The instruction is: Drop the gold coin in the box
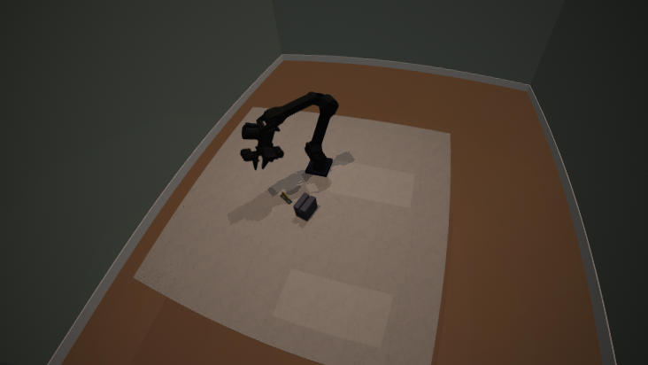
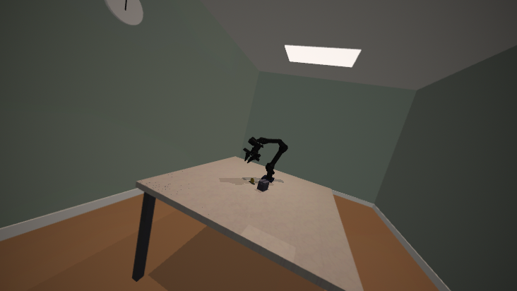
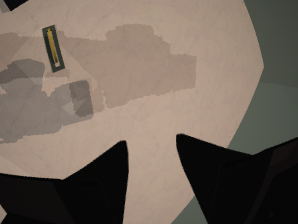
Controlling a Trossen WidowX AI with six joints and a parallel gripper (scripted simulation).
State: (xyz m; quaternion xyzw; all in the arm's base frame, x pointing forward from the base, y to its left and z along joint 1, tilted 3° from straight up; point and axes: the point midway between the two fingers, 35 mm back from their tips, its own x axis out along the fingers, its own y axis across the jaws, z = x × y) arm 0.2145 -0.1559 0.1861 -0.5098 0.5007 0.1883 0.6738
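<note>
The gold coin lies 110 mm to the left of my gripper tip and 140 mm below it.
</note>
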